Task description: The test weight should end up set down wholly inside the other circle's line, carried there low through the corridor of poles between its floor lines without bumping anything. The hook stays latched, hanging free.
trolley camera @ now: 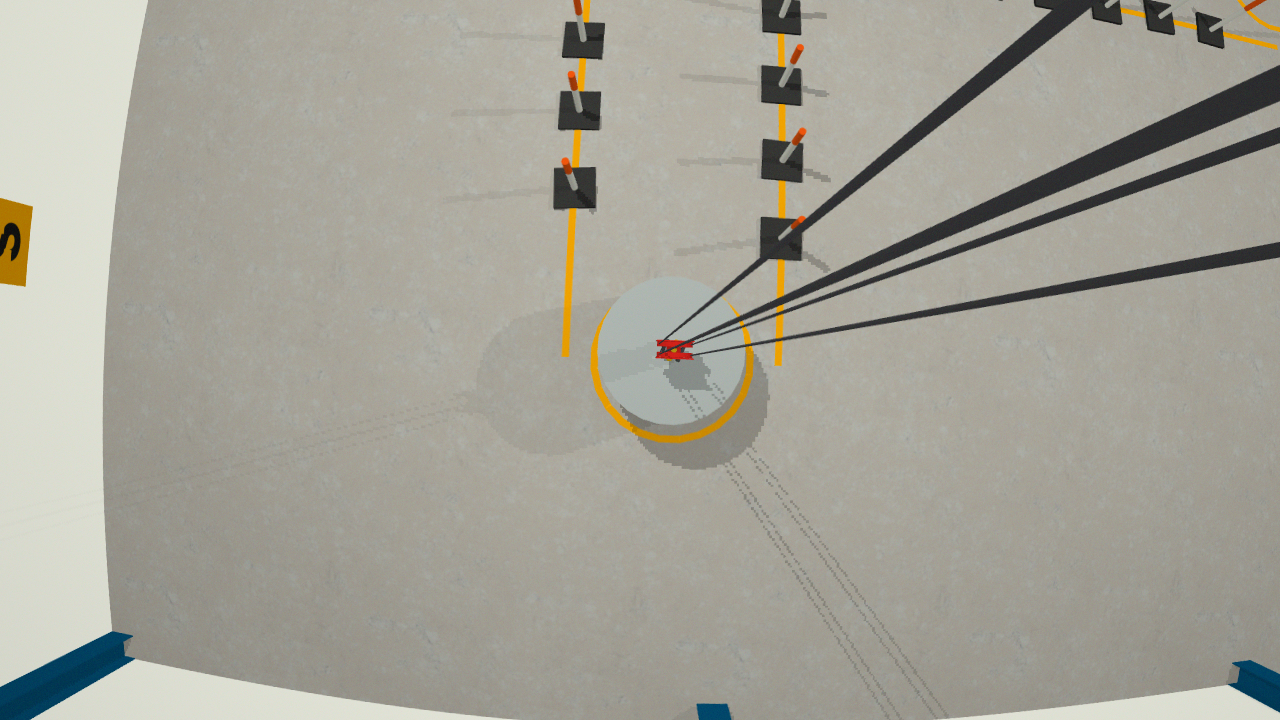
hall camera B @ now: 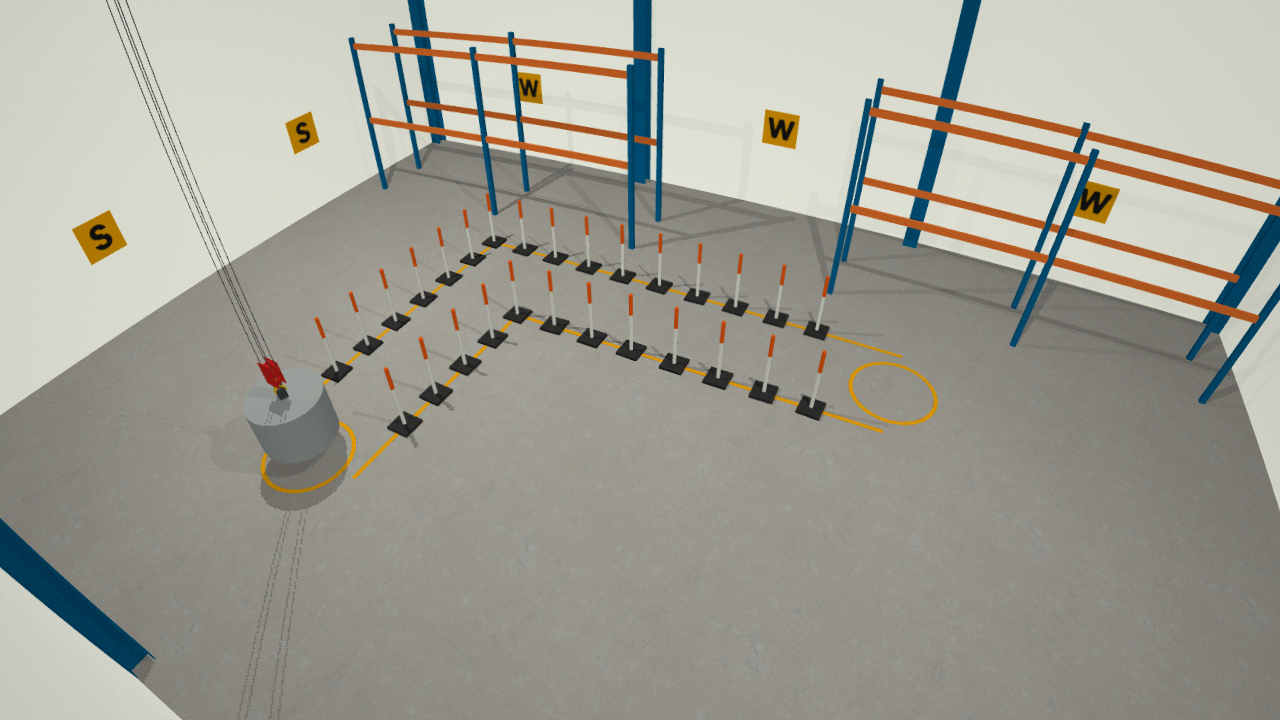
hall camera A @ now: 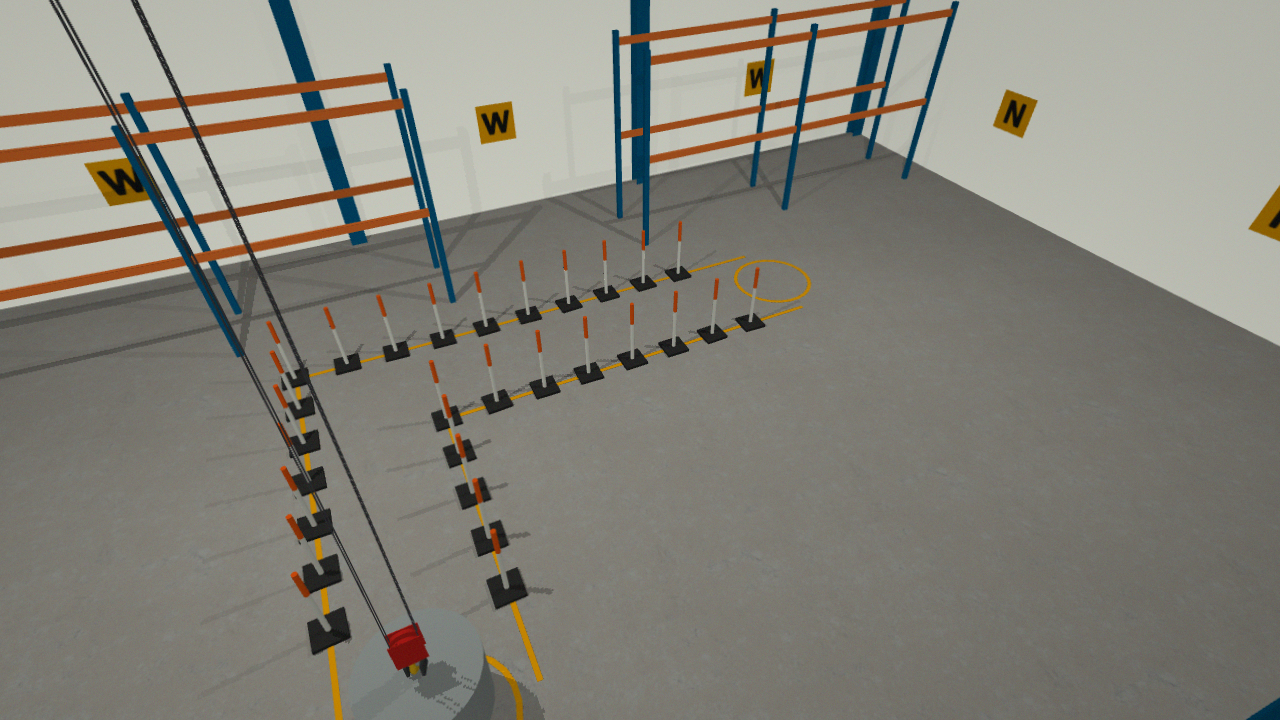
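The grey cylindrical test weight (hall camera A: 460, 640) (hall camera B: 299, 434) (trolley camera: 640, 313) hangs upright from the hook (hall camera A: 413, 668) (hall camera B: 281, 392) (trolley camera: 674, 350) under the red block, a little above the floor, its shadow apart from it in hall camera B. It is over the near circle (hall camera A: 516, 689) (hall camera B: 308, 490) (trolley camera: 673, 438); in the trolley camera the line shows left, right and below, and the weight covers its corridor side. The latch is too small to tell. The far circle (hall camera A: 772, 300) (hall camera B: 894, 423) lies at the corridor's other end.
Two rows of poles on black bases (hall camera A: 631, 359) (hall camera B: 630, 350) (trolley camera: 579, 116) form an L-shaped corridor. Its floor lines (hall camera A: 528, 644) (hall camera B: 375, 456) (trolley camera: 569, 286) end beside the near circle. Blue and orange racks (hall camera A: 646, 143) (hall camera B: 631, 161) stand along the W wall.
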